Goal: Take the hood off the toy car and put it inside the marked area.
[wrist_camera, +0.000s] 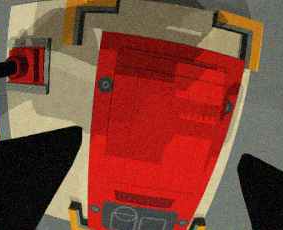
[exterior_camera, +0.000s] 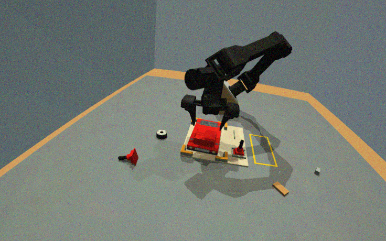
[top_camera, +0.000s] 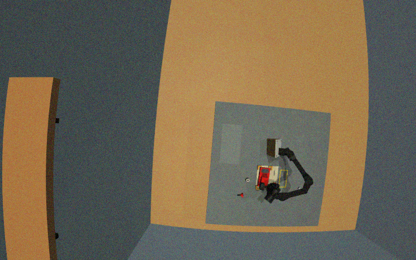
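Right now the hood is 3 cm below my gripper tip. The rest, counted from my gripper tip: wooden block: 26 cm to the left, 15 cm ahead, 7 cm below; then wheel: 16 cm to the right, 6 cm below, 1 cm ahead.
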